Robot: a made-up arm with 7 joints.
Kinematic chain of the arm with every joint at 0, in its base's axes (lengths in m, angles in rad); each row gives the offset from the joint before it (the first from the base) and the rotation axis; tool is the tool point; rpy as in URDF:
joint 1: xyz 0 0 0.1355 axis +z
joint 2: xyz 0 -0.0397 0.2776 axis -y
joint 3: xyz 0 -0.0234 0.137 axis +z
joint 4: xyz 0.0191 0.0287 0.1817 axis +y
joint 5: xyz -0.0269 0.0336 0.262 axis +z
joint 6: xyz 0 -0.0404 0.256 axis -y
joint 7: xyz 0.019 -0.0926 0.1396 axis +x
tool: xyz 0 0 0 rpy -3.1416 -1.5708 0
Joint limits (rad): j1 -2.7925..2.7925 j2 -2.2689..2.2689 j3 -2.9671..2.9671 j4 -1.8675..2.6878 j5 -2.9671..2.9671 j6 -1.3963..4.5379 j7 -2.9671..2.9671
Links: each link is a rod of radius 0.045 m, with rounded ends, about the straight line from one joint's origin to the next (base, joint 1, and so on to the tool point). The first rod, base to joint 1, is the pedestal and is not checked.
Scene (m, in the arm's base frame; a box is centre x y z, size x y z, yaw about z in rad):
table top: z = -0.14
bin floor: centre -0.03 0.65 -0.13 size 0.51 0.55 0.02 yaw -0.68
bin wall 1: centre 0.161 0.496 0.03 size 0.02 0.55 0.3 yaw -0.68
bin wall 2: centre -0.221 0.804 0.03 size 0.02 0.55 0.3 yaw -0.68
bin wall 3: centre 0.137 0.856 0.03 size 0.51 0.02 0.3 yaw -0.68
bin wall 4: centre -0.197 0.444 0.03 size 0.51 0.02 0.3 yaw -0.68
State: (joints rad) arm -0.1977 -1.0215 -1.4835 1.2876 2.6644 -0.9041 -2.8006
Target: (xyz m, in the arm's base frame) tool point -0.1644 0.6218 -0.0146
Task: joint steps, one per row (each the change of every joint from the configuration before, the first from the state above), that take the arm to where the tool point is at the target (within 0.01 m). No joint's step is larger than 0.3 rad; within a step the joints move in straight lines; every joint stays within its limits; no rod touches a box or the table.
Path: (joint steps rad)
1: 0.2514 0.0596 0.2883 0.0667 -0.0402 -0.0722 0.0000
2: 0.2515 0.0597 0.2883 0.0668 -0.0401 -0.0723 0.0000
3: 0.2514 0.0596 0.2883 0.0667 -0.0402 -0.0722 0.0000
4: 0.2515 0.0596 0.2883 0.0667 -0.0402 -0.0723 0.0000
5: 0.2514 0.0596 0.2883 0.0667 -0.0402 -0.0722 0.0000
6: 0.2515 0.0597 0.2883 0.0668 -0.0401 -0.0723 0.0000
7: 0.0697 -0.2089 -0.0721 -0.0941 0.0442 0.1357 0.0000
8: 0.0697 -0.2088 -0.0722 -0.0940 0.0442 0.1356 0.0000
9: 0.0698 -0.2089 -0.0721 -0.0941 0.0442 0.1356 0.0000

